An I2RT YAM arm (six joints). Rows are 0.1 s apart.
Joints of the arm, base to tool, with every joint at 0 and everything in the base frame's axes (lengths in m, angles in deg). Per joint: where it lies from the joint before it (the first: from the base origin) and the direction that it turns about. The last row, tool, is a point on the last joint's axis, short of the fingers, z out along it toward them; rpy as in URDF.
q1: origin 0.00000 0.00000 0.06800 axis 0 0 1
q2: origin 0.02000 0.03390 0.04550 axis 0 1 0
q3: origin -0.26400 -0.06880 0.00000 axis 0 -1 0
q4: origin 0.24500 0.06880 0.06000 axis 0 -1 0
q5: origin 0.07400 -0.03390 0.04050 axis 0 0 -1
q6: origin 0.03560 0.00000 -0.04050 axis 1 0 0
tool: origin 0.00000 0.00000 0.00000 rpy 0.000 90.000 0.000
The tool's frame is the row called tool.
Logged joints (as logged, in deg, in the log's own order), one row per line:
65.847 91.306 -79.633 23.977 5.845 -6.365
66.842 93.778 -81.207 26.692 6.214 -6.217
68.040 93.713 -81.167 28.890 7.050 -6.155
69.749 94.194 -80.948 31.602 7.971 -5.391
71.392 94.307 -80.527 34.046 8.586 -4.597
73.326 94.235 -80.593 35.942 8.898 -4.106
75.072 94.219 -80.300 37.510 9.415 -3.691
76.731 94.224 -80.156 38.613 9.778 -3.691
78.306 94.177 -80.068 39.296 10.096 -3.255
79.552 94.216 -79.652 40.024 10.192 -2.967
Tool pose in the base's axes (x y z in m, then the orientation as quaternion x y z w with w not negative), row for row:
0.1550 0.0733 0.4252 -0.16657 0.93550 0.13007 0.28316
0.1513 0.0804 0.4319 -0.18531 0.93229 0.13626 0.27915
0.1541 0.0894 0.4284 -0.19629 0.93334 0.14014 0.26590
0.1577 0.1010 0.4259 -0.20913 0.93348 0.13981 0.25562
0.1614 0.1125 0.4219 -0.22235 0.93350 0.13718 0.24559
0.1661 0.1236 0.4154 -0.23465 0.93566 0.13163 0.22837
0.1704 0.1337 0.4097 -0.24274 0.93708 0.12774 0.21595
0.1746 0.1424 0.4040 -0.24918 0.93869 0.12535 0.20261
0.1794 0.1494 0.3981 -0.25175 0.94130 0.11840 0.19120
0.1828 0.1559 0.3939 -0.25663 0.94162 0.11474 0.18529
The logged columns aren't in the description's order. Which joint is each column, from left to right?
Columns, left to right: q2, q3, q4, q1, q6, q5.
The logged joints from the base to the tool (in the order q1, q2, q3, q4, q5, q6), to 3 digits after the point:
23.977 65.847 91.306 -79.633 -6.365 5.845
26.692 66.842 93.778 -81.207 -6.217 6.214
28.890 68.040 93.713 -81.167 -6.155 7.050
31.602 69.749 94.194 -80.948 -5.391 7.971
34.046 71.392 94.307 -80.527 -4.597 8.586
35.942 73.326 94.235 -80.593 -4.106 8.898
37.510 75.072 94.219 -80.300 -3.691 9.415
38.613 76.731 94.224 -80.156 -3.691 9.778
39.296 78.306 94.177 -80.068 -3.255 10.096
40.024 79.552 94.216 -79.652 -2.967 10.192

